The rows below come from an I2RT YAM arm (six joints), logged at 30 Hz.
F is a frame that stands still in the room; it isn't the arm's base.
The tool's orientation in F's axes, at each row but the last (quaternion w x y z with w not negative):
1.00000, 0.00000, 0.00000, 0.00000
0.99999, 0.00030, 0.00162, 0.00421
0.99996, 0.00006, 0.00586, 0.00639
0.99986, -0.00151, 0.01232, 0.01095
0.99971, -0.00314, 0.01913, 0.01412
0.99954, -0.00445, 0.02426, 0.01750
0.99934, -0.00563, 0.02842, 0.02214
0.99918, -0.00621, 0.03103, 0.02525
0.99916, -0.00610, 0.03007, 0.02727
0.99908, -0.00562, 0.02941, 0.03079
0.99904, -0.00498, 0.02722, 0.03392
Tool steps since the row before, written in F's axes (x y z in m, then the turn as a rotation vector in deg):
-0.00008, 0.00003, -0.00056, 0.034, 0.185, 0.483
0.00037, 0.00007, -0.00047, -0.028, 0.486, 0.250
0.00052, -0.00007, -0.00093, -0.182, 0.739, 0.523
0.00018, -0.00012, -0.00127, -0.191, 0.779, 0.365
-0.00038, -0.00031, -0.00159, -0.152, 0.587, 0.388
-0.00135, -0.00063, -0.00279, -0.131, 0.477, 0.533
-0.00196, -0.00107, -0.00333, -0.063, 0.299, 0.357
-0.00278, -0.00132, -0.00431, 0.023, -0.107, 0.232
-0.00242, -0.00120, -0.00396, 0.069, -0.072, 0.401
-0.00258, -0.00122, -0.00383, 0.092, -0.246, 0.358
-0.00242, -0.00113, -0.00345, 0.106, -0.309, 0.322
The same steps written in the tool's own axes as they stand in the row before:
-0.00008, 0.00003, -0.00056, 0.034, 0.185, 0.483
0.00037, 0.00007, -0.00047, -0.025, 0.486, 0.250
0.00053, -0.00008, -0.00092, -0.179, 0.741, 0.521
0.00021, -0.00012, -0.00127, -0.183, 0.782, 0.363
-0.00033, -0.00029, -0.00161, -0.150, 0.589, 0.386
-0.00123, -0.00056, -0.00286, -0.140, 0.477, 0.531
-0.00181, -0.00095, -0.00345, -0.070, 0.298, 0.357
-0.00257, -0.00113, -0.00449, 0.003, -0.111, 0.231
-0.00224, -0.00102, -0.00411, 0.041, -0.080, 0.403
-0.00242, -0.00102, -0.00399, 0.055, -0.255, 0.360
-0.00230, -0.00093, -0.00359, 0.067, -0.318, 0.324

